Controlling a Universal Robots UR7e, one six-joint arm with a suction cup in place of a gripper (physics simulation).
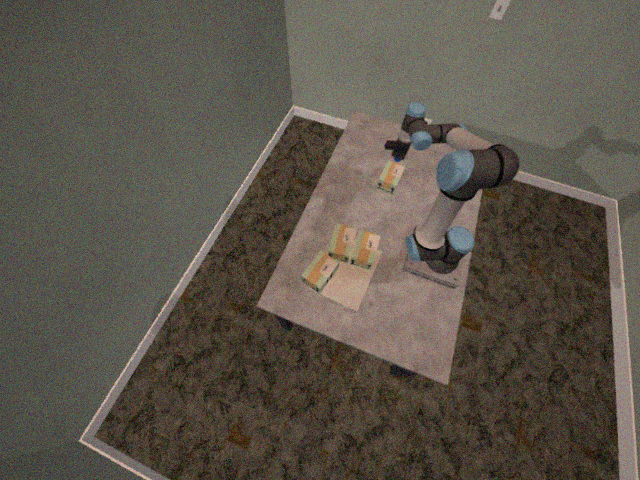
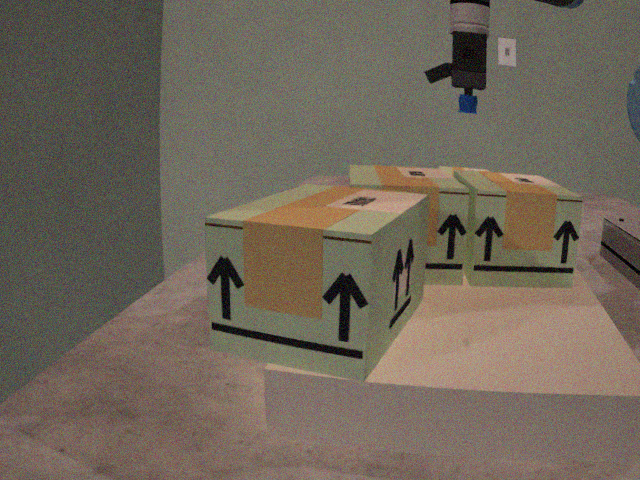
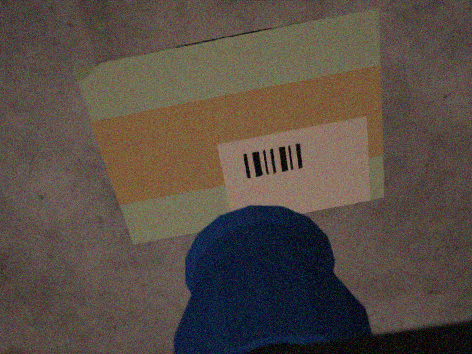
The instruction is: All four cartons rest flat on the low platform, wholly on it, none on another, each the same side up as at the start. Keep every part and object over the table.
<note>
In view: the suction cup (image 3: 260, 272), a low platform (image 2: 515, 373), a carton (image 2: 523, 230), a carton (image 3: 291, 116), a carton (image 2: 319, 278) and a carton (image 2: 448, 198).
The low platform is seen too in image 1 (image 1: 346, 288). Image 3 misses the low platform: it is out of frame.
</note>
